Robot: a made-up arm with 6 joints. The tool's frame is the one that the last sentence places.
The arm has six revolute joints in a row. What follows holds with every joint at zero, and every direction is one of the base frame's. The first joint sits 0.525 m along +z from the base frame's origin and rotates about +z. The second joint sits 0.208 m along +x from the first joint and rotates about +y. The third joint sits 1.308 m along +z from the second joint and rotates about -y. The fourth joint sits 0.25 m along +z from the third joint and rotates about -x. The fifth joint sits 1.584 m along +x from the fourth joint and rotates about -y. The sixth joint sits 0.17 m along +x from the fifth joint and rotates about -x. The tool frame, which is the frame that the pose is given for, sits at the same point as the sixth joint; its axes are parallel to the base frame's.
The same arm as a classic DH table. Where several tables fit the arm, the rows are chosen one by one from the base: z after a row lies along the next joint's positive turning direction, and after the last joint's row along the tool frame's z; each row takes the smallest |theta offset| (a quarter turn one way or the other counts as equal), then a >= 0, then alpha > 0; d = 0 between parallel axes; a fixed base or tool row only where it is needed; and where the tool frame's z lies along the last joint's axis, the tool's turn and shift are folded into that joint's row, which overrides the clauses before.
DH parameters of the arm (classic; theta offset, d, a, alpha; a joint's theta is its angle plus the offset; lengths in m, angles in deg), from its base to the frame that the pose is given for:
joint 1: 0 0.525 0.208 -90
joint 2: -90 0 1.308 180
joint 3: 0 0 0.25 -90
joint 4: 0 -1.584 0 90
joint 5: 0 0 0 -90
joint 6: 90 -0.17 0 90
tool (fixed): -90 0 0 0

